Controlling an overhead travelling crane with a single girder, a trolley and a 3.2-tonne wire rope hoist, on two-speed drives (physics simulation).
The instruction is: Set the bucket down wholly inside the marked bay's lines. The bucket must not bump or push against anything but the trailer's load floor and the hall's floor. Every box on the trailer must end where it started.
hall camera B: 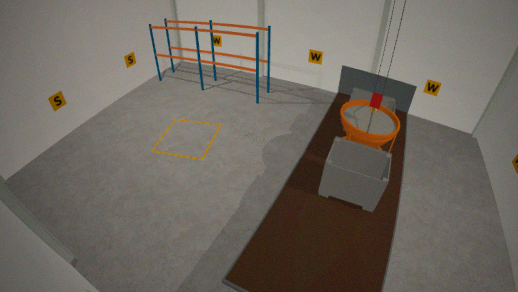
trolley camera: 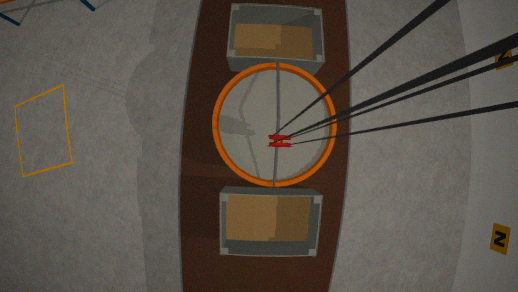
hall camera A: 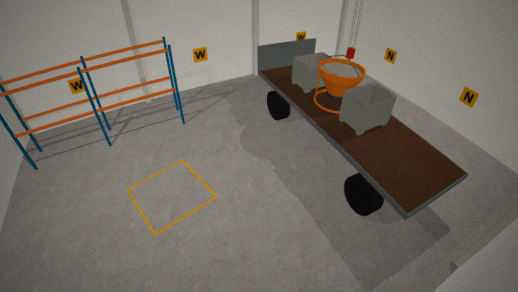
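The orange bucket [hall camera A: 340, 81] [hall camera B: 369, 136] [trolley camera: 302, 107], filled with grey material, is upright over the trailer's load floor [hall camera A: 410, 162] [hall camera B: 315, 230] [trolley camera: 260, 275], between two grey boxes. Its base ring shows low at the load floor in hall camera A; I cannot tell whether it touches. My hook [hall camera A: 349, 59] [hall camera B: 374, 110] [trolley camera: 276, 141], under the red block, is at the top of the bucket's raised bail and appears to hold it. The marked bay's orange outline [hall camera A: 186, 215] [hall camera B: 177, 155] [trolley camera: 48, 169] lies on the hall floor to the side of the trailer.
One grey box [hall camera A: 367, 110] [hall camera B: 352, 175] [trolley camera: 270, 249] stands close on the bucket's open-deck side. The other box [hall camera A: 304, 75] [trolley camera: 275, 64] stands close on its headboard side. The headboard [hall camera A: 285, 56] [hall camera B: 357, 81] rises at the trailer's end. A blue and orange rack [hall camera A: 176, 84] [hall camera B: 257, 85] stands by the W wall.
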